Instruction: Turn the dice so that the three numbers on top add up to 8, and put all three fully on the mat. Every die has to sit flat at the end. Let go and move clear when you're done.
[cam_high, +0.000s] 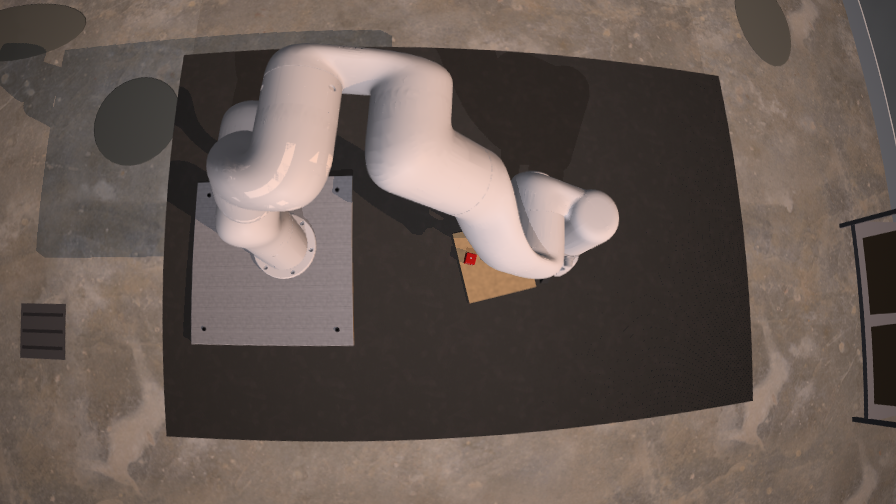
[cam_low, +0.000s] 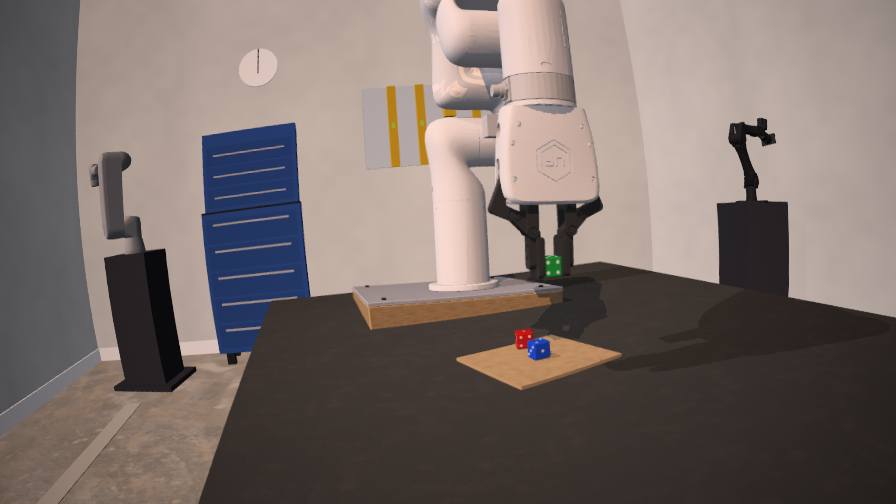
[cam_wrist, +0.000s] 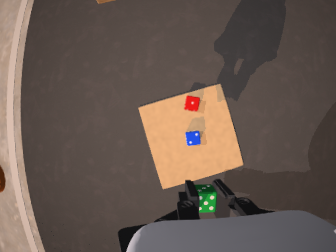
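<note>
Now: the blue die 110 mm below my hand, 50 mm behind it and 10 mm to the right of it. The rest, counted from my hand: tan mat: 120 mm below, 50 mm behind, 10 mm to the right; green die: 10 mm below; red die: 110 mm below, 100 mm behind, 10 mm to the right.
</note>
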